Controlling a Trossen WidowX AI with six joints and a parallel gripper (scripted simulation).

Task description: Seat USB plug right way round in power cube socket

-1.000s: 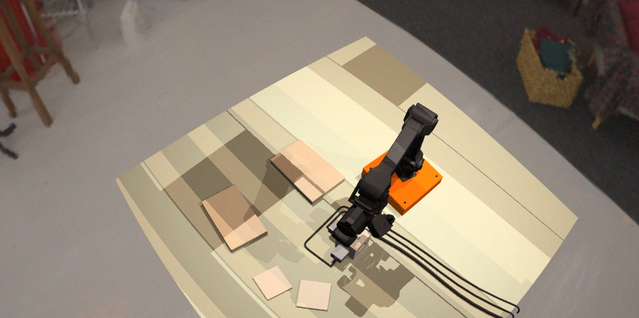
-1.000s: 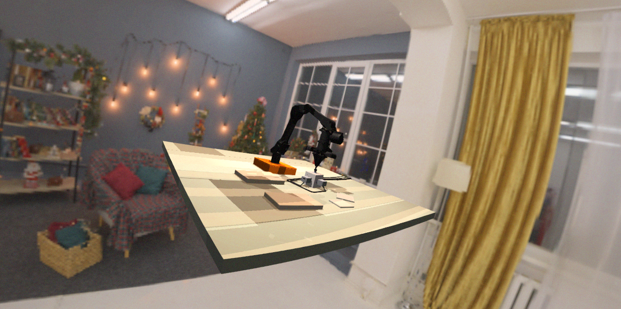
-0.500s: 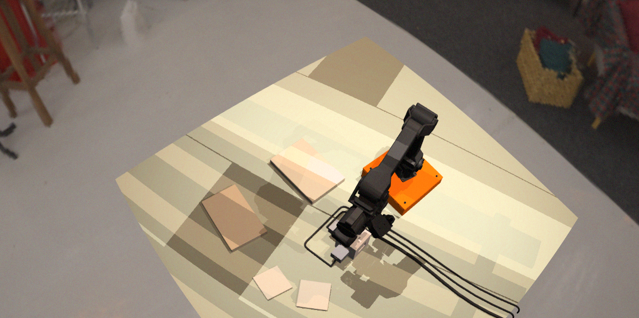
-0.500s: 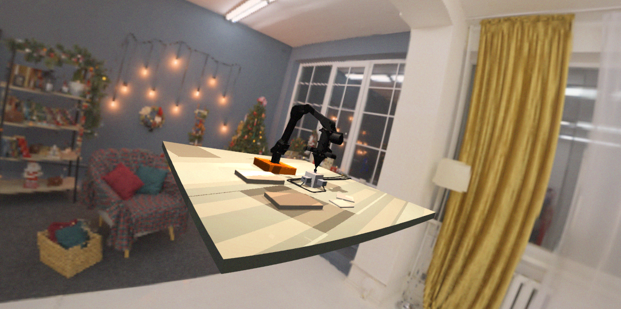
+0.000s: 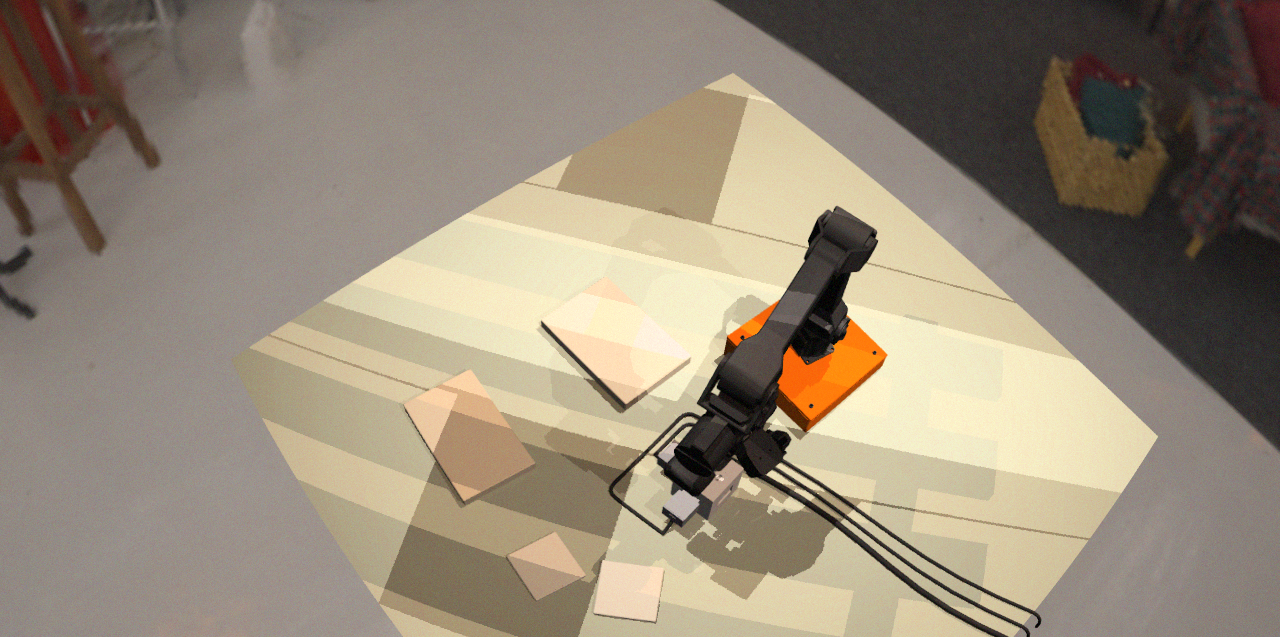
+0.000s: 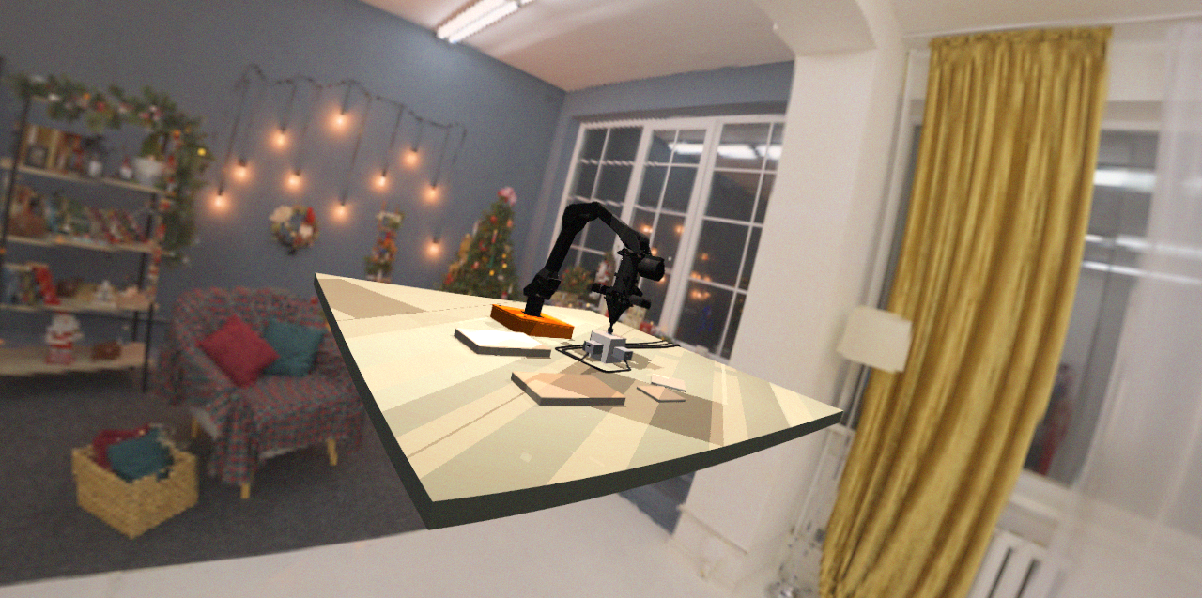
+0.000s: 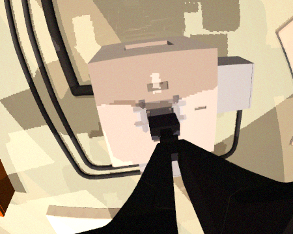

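My gripper tip is now 20 mm above the dark USB plug.
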